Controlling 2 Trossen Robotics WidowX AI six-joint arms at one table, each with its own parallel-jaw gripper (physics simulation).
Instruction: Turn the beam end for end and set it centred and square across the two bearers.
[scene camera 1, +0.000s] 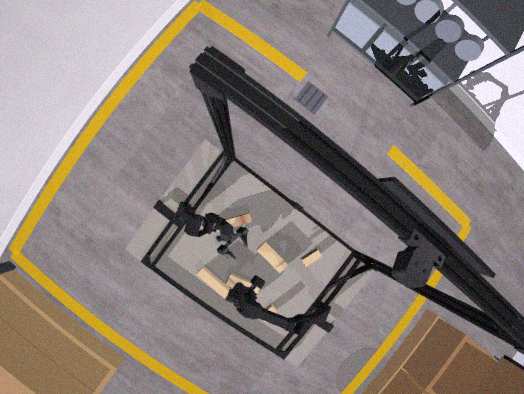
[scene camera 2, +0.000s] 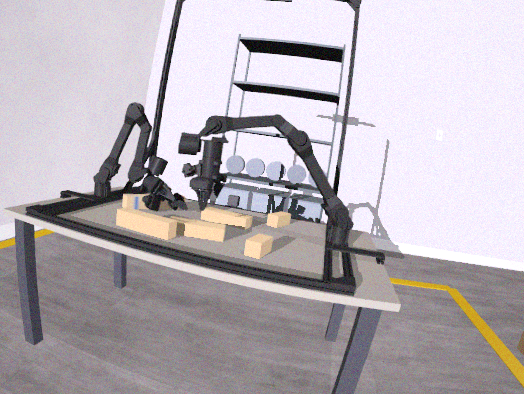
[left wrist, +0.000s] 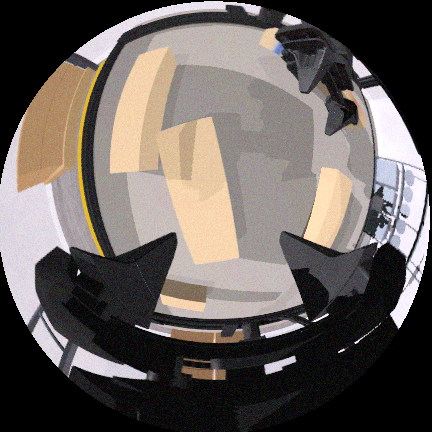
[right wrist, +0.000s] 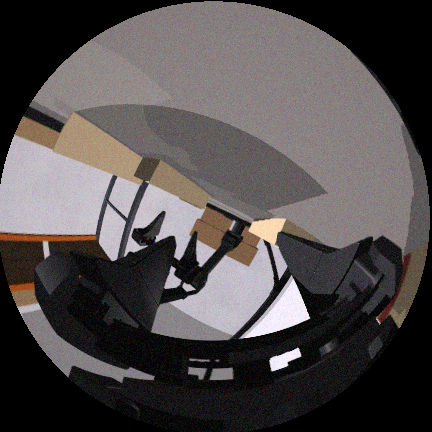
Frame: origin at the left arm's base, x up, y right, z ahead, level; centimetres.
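Where they show: left gripper, fingertip midpoint: (scene camera 1: 249, 287) (scene camera 2: 207, 207) (left wrist: 229, 237) (right wrist: 178, 220); right gripper, fingertip midpoint: (scene camera 1: 241, 252) (scene camera 2: 180, 204) (left wrist: 318, 116) (right wrist: 227, 239); left arm's base, link origin: (scene camera 1: 319, 306) (scene camera 2: 337, 243) (left wrist: 249, 324) (right wrist: 240, 222); right arm's base, link origin: (scene camera 1: 186, 210) (scene camera 2: 101, 196).
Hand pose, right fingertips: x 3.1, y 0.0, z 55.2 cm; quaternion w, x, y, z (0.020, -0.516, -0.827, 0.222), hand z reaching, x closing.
Note:
Each offset is from my right fingertips to the top centre of the thing.
The beam @(dz +14.8, dx -0.1, dy +7.4 cm) (scene camera 1: 242, 219) (scene camera 2: 131, 201) (left wrist: 269, 38) is pale wood with a blue band near one end and a red mark near the other. It lies behind my right gripper, which hides its middle in scene camera 2. My right gripper (scene camera 1: 240, 248) (scene camera 2: 167, 204) is open and low beside the beam. My left gripper (scene camera 2: 201, 206) (left wrist: 229, 237) is open and points down above the table; its fingers are hidden in scene camera 1. Plain wooden pieces include one @(dz -15.2, dx -1.2, dy +7.4 cm) (scene camera 1: 270, 254) (scene camera 2: 225, 218) (left wrist: 327, 202) and another @(dz -12.0, dx -1.2, dy -14.4 cm) (scene camera 2: 205, 230) (left wrist: 202, 200); I cannot tell which pieces are the bearers.
A long block @(dz +1.7, dx -0.1, dy -22.3 cm) (scene camera 1: 213, 282) (scene camera 2: 145, 223) (left wrist: 131, 110) lies near the table's front frame bar. Two short blocks, one @(dz -32.7, dx -0.6, dy +19.8 cm) (scene camera 1: 311, 257) (scene camera 2: 278, 219) farther back and one @(dz -32.8, dx -0.6, dy -19.3 cm) (scene camera 2: 258, 245) (left wrist: 185, 301) nearer the front, lie toward the left arm's base. The frame (scene camera 1: 215, 312) borders the table.

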